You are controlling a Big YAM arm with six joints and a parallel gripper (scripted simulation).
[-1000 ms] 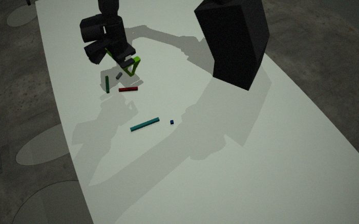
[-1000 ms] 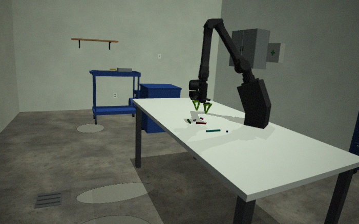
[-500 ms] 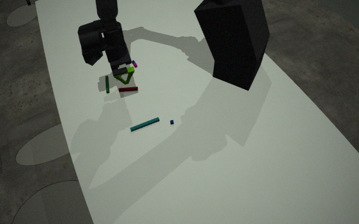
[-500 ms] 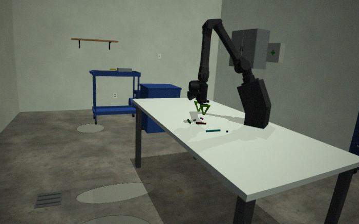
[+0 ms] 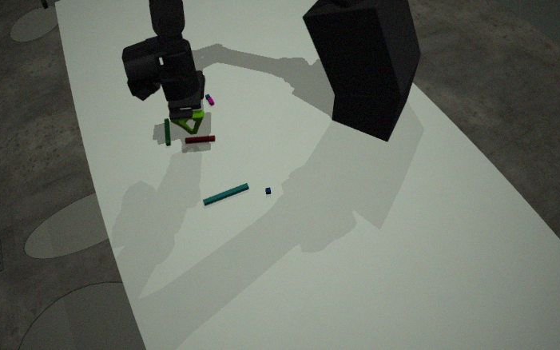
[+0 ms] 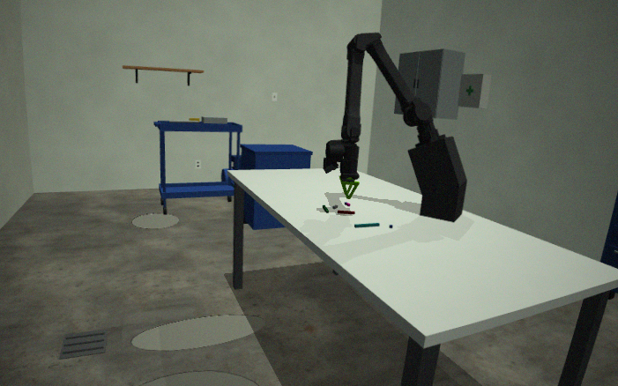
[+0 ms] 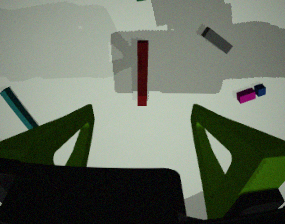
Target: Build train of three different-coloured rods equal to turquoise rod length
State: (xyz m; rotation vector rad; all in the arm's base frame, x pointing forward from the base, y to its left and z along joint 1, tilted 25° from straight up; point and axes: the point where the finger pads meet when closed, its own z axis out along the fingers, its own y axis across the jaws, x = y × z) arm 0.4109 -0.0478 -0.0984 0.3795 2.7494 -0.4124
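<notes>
Right now my hand is 70 mm above the red rod. Round my hand: green rod: 70 mm ahead, 60 mm to the right, 70 mm below; then magenta rod: 60 mm behind, 110 mm to the right, 70 mm below; then grey rod: 10 mm ahead, 80 mm to the right, 70 mm below.
</notes>
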